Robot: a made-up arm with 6 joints.
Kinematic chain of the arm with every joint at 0, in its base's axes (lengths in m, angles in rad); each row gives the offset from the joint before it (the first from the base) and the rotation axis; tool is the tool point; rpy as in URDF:
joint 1: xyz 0 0 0.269 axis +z
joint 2: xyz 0 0 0 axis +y
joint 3: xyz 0.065 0 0.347 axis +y
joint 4: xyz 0.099 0 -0.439 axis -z
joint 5: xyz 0 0 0 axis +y
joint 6: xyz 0.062 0 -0.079 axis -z
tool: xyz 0 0 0 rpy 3.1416 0 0
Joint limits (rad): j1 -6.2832..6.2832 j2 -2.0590..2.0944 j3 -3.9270..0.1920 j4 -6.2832..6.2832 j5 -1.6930..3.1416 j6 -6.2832..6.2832
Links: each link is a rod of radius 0.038 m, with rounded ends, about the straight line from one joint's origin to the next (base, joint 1, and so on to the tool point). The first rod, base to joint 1, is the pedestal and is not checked.
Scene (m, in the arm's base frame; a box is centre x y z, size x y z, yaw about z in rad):
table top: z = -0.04
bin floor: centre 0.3 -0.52 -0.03 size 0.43 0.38 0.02 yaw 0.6
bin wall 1: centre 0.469 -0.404 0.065 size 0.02 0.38 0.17 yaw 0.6
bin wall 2: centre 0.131 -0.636 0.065 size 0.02 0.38 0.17 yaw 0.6
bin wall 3: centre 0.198 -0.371 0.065 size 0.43 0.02 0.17 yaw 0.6
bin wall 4: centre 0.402 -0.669 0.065 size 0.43 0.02 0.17 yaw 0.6
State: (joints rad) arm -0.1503 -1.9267 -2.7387 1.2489 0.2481 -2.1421
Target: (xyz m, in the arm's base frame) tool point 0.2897 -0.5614 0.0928
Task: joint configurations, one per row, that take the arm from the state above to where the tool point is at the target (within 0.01 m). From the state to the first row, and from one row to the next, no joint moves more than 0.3 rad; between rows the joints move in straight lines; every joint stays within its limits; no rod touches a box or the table.
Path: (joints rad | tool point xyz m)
1: -0.2490 -1.6371 -2.5689 1.2587 0.2532 -2.1421 | -0.8516 0.1770 0.4710
2: -0.3476 -1.3474 -2.3990 1.2686 0.2584 -2.1421 | -0.6872 0.2086 0.7832
3: -0.4463 -1.0578 -2.2292 1.2784 0.2635 -2.1421 | -0.4281 0.1631 1.0058
4: -0.5450 -0.7682 -2.0594 1.2883 0.2686 -2.1421 | -0.1344 0.0379 1.1033
5: -0.6436 -0.4785 -1.8895 1.2981 0.2738 -2.1421 | 0.1309 -0.1443 1.0638
6: -0.7423 -0.1889 -1.7197 1.3080 0.2789 -2.1421 | 0.3176 -0.3410 0.9010
7: -0.8410 0.1007 -1.5499 1.3178 0.2840 -2.1421 | 0.4004 -0.5019 0.6507
8: -0.9396 0.3904 -1.3801 1.3276 0.2892 -2.1421 | 0.3820 -0.5833 0.3631
9: -1.0383 0.6800 -1.2102 1.3375 0.2943 -2.1421 | 0.2897 -0.5614 0.0928

